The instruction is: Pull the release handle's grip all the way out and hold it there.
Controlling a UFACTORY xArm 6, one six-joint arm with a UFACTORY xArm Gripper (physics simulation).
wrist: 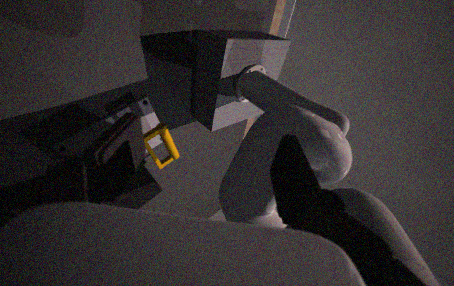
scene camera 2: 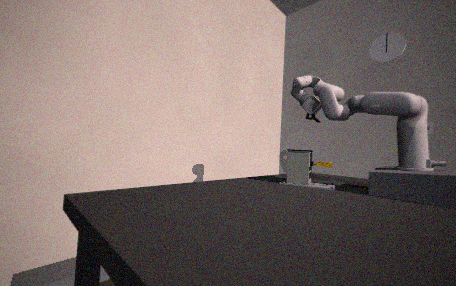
Labels:
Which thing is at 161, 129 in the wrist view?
A release handle's yellow grip.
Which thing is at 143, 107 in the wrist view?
A light base plate.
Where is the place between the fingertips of the gripper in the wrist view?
At 210, 143

